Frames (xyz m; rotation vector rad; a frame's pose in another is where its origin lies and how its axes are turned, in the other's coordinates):
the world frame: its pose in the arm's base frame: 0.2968 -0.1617 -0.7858 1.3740 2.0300 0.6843
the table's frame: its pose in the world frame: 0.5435 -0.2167 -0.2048 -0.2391 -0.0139 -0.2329
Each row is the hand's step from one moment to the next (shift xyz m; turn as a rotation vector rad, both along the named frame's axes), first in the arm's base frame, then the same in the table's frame.
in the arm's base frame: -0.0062 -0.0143 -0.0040 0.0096 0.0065 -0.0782
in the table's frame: -0.0081 -0.0127 -0.0057 0.0301 -0.0539 0.0494
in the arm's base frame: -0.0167 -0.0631 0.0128 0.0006 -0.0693 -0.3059
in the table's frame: -0.0510 -0.0285 -0.0318 0.0530 -0.2729 0.1453
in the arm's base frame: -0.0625 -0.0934 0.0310 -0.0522 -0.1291 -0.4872
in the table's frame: -0.0647 -0.0467 -0.0850 0.0900 -0.4637 0.1834
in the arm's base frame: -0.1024 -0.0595 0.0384 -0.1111 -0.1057 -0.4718
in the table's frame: -0.0229 -0.0382 -0.1163 0.1277 -0.4613 0.1303
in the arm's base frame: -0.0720 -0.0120 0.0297 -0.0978 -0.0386 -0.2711
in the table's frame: 0.0080 -0.0095 -0.0778 0.1056 -0.2662 0.0503
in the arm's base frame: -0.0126 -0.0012 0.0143 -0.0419 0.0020 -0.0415
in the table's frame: -0.0012 0.0059 -0.0181 0.0336 -0.0466 -0.0135
